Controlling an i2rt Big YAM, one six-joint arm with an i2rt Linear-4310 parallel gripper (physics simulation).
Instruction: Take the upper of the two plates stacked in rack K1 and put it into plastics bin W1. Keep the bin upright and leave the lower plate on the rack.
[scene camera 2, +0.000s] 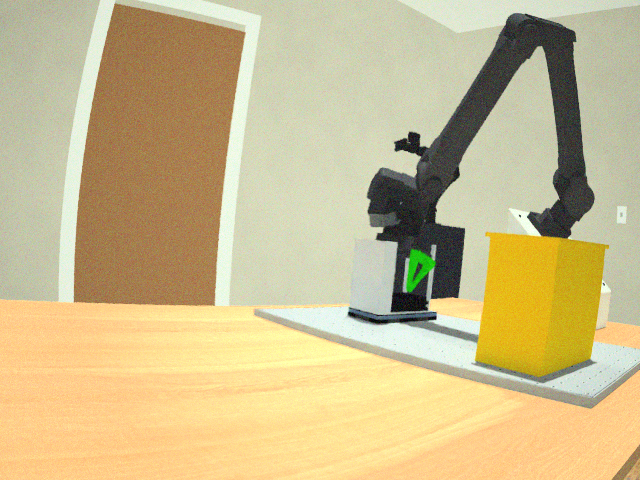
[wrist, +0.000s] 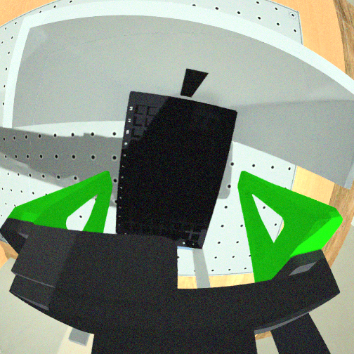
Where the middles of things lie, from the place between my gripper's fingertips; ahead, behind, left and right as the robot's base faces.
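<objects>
My hand is 2 cm above the black plate (wrist: 174, 150) and 1 cm past it. There's also the yellow plastics bin (scene camera 2: 542, 294), and that's 3 cm above my hand, 7 cm ahead of it and 40 cm to the left of it.
</objects>
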